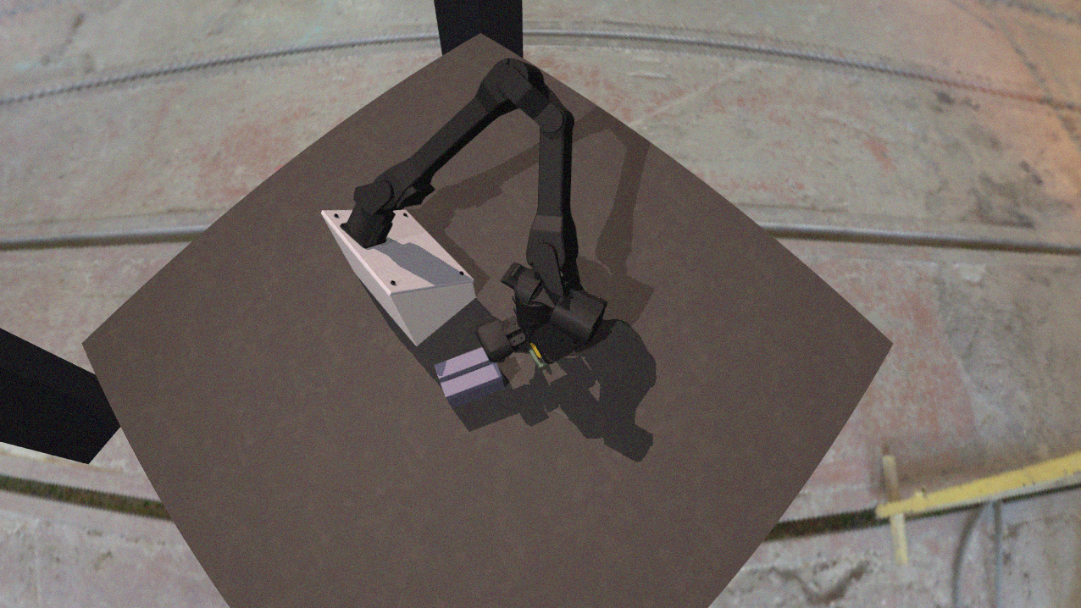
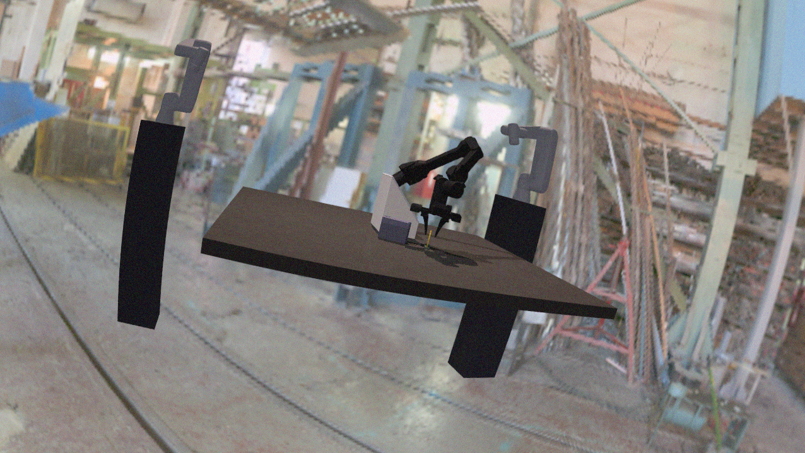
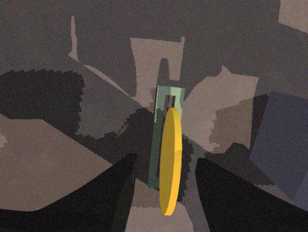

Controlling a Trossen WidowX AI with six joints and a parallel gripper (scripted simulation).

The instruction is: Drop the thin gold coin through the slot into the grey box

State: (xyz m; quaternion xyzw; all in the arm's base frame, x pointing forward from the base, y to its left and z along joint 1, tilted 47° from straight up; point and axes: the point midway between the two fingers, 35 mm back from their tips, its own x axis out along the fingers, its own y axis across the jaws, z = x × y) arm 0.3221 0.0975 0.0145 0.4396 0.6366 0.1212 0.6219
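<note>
My gripper tip is 1 cm past the gold coin and 1 cm above it.
</note>
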